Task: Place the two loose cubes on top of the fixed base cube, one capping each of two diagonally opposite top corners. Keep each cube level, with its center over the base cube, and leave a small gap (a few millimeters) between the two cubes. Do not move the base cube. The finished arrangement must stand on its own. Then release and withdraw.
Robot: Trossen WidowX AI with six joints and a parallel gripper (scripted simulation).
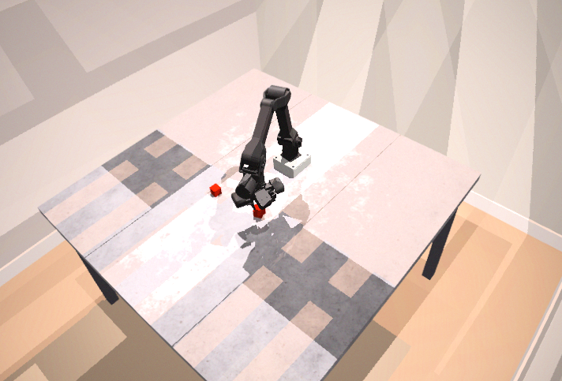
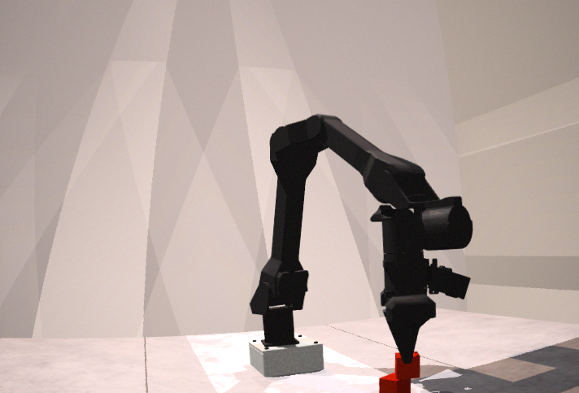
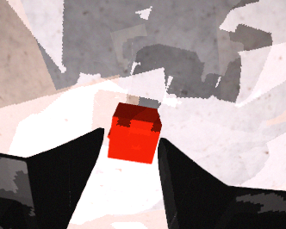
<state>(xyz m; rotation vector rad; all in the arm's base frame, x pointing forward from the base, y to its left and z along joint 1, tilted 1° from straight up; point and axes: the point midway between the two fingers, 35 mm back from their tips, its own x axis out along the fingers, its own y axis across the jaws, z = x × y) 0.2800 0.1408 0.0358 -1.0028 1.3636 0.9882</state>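
My gripper tip is 4 cm above the red base cube and 2 cm to the left of it.
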